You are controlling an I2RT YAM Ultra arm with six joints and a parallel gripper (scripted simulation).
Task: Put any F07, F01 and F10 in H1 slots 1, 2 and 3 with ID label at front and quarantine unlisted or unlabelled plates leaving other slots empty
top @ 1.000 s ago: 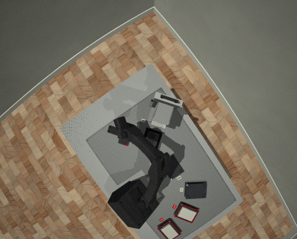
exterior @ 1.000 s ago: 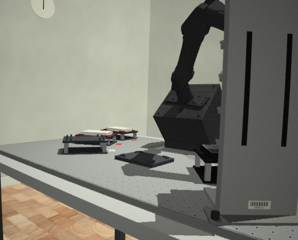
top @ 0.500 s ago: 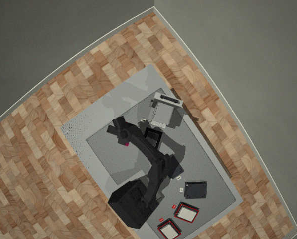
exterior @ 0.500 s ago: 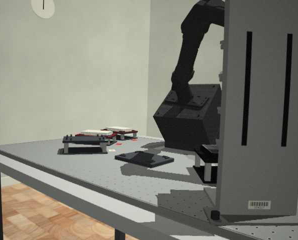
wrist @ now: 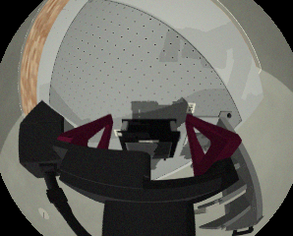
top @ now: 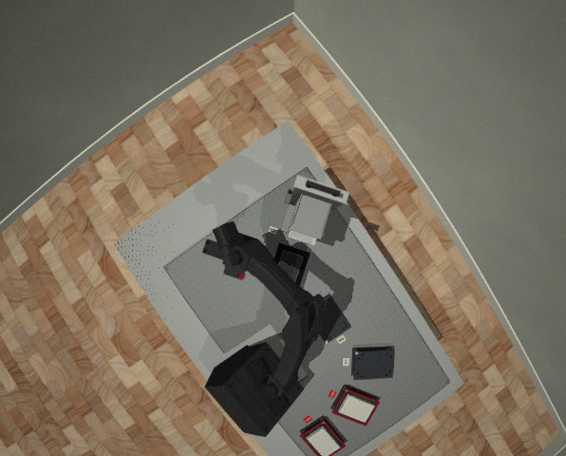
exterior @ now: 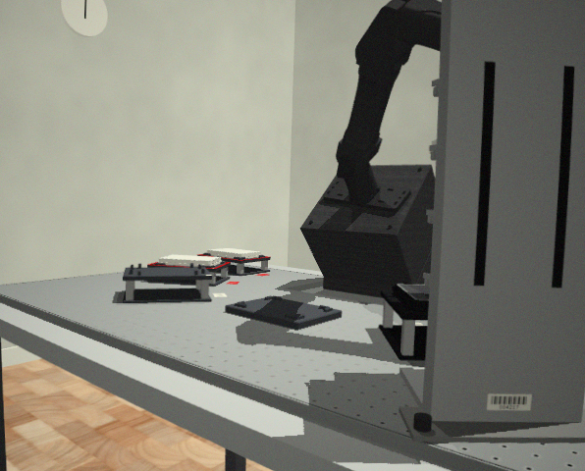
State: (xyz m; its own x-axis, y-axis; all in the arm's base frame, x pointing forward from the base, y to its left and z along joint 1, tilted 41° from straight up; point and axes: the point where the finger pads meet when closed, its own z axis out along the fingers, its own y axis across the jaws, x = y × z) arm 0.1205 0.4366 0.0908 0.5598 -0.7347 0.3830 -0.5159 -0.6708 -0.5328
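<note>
The dark 96-well plate lies 120 mm ahead of my hand, 110 mm to the right of it and 90 mm below it. Round my hand: N6 deck label: 200 mm ahead, 470 mm to the right, 150 mm below; H1 deck label: 130 mm ahead, 40 mm to the left, 150 mm below; grey hotel back wall: 290 mm ahead, 70 mm to the left, 50 mm above.
</note>
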